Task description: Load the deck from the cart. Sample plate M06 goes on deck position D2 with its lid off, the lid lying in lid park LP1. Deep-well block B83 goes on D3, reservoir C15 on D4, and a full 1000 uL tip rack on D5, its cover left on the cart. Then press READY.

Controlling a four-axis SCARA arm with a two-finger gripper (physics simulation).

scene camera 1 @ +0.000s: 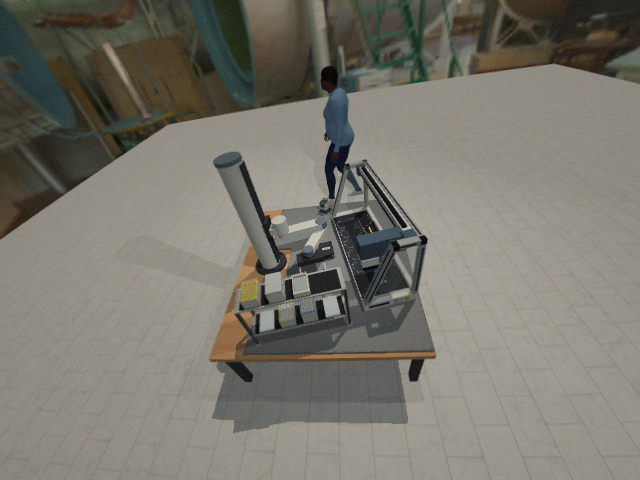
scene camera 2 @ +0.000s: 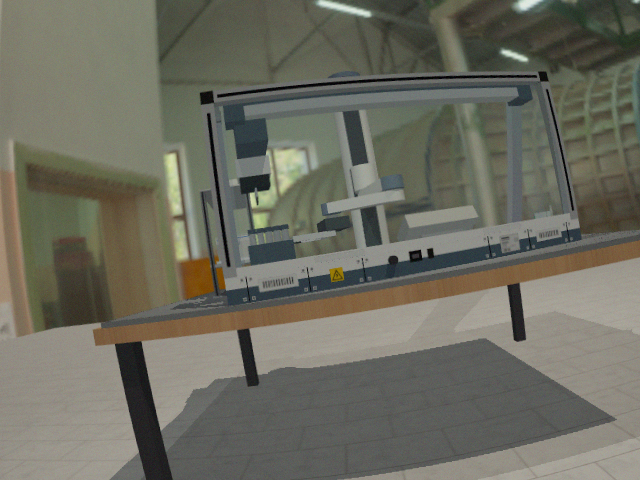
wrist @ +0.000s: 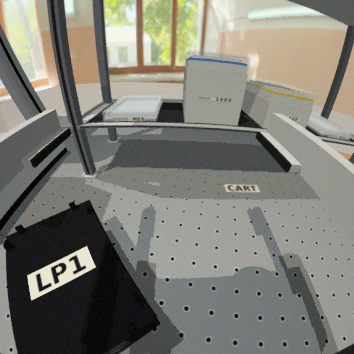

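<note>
My gripper (scene camera 1: pixel 318 267) (scene camera 2: pixel 294 239) (wrist: pixel 161 118) is open and empty, above the table between the lid park and the cart (scene camera 1: pixel 247 327) (wrist: pixel 71 100). Black lid park LP1 (wrist: pixel 65 312) has a bare top at lower left in the wrist view. On the cart's lower shelf are a clear plate (scene camera 1: pixel 331 306) (wrist: pixel 132 109) with an unclear label, a blue-striped 1000 tip rack (scene camera 1: pixel 308 306) (wrist: pixel 215 92), a yellow-striped rack (scene camera 1: pixel 286 313) (wrist: pixel 282 102) and another plate (scene camera 1: pixel 266 320) (wrist: pixel 327 125). The top shelf holds a yellow rack (scene camera 1: pixel 249 290), a tall white block (scene camera 1: pixel 273 287) and a pale framed item (scene camera 1: pixel 300 284). Deck labels are unreadable.
A framed instrument (scene camera 1: pixel 382 299) (scene camera 2: pixel 382 82) encloses the dark deck (scene camera 1: pixel 343 235), with a blue-grey head (scene camera 1: pixel 379 242) (scene camera 2: pixel 251 139) over it. A blue tube holder (scene camera 2: pixel 271 253) stands under the head. A small device with a green spot (scene camera 1: pixel 323 205) is at the far table edge. A person (scene camera 1: pixel 338 118) stands beyond.
</note>
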